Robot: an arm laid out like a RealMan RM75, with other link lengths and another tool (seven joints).
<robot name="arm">
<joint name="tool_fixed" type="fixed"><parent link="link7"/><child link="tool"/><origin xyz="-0.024 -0.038 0.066" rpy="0 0.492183 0.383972"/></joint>
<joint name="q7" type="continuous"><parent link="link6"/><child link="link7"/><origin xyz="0 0 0.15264"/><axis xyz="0 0 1"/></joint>
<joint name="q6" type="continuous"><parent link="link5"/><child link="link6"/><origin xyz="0 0 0"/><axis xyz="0 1 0"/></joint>
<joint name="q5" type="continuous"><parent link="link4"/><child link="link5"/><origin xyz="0 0 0.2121"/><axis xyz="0 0 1"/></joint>
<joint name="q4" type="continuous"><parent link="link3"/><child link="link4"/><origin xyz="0 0 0"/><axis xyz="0 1 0"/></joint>
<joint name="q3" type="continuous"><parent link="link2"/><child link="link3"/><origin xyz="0 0 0.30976"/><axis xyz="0 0 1"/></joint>
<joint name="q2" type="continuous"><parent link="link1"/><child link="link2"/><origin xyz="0 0 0"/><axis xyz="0 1 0"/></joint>
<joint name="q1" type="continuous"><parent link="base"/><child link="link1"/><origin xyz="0 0 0.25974"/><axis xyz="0 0 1"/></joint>
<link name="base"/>
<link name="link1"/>
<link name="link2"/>
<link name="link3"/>
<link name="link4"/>
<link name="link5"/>
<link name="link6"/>
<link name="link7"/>
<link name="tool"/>
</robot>
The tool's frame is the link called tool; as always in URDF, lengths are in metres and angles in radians. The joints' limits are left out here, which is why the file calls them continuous.
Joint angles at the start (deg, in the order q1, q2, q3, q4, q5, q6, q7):
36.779 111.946 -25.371 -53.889 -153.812 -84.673 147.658
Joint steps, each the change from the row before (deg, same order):
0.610 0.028 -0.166 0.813 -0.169 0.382 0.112
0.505 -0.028 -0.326 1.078 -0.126 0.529 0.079
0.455 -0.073 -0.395 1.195 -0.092 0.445 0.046
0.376 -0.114 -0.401 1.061 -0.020 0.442 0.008
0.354 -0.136 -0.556 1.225 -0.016 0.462 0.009
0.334 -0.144 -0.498 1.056 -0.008 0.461 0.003
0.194 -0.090 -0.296 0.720 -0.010 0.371 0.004
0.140 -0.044 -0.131 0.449 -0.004 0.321 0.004
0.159 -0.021 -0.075 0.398 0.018 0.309 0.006
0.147 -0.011 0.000 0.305 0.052 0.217 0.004
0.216 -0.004 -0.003 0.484 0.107 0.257 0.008
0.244 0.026 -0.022 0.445 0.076 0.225 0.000
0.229 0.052 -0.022 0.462 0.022 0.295 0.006
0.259 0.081 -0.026 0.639 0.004 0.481 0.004
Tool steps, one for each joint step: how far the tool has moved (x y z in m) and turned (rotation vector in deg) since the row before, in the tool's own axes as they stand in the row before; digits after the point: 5 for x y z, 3 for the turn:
-0.00170 0.00438 0.00363 -0.019 0.414 -0.222
-0.00139 0.00310 0.00448 0.068 0.531 -0.135
-0.00084 0.00257 0.00498 0.097 0.707 -0.122
-0.00095 0.00210 0.00387 0.128 0.552 -0.142
-0.00058 0.00170 0.00473 0.224 0.725 -0.125
-0.00085 0.00163 0.00362 0.238 0.541 -0.136
-0.00058 0.00067 0.00237 0.140 0.305 -0.030
-0.00067 0.00053 0.00128 0.051 0.087 -0.007
-0.00076 0.00090 0.00116 -0.013 0.044 -0.028
-0.00064 0.00106 0.00088 -0.097 0.025 -0.037
-0.00065 0.00170 0.00177 -0.194 0.136 -0.057
-0.00061 0.00206 0.00194 -0.153 0.169 -0.108
-0.00059 0.00171 0.00217 -0.111 0.150 -0.061
-0.00076 0.00165 0.00298 -0.121 0.153 -0.015

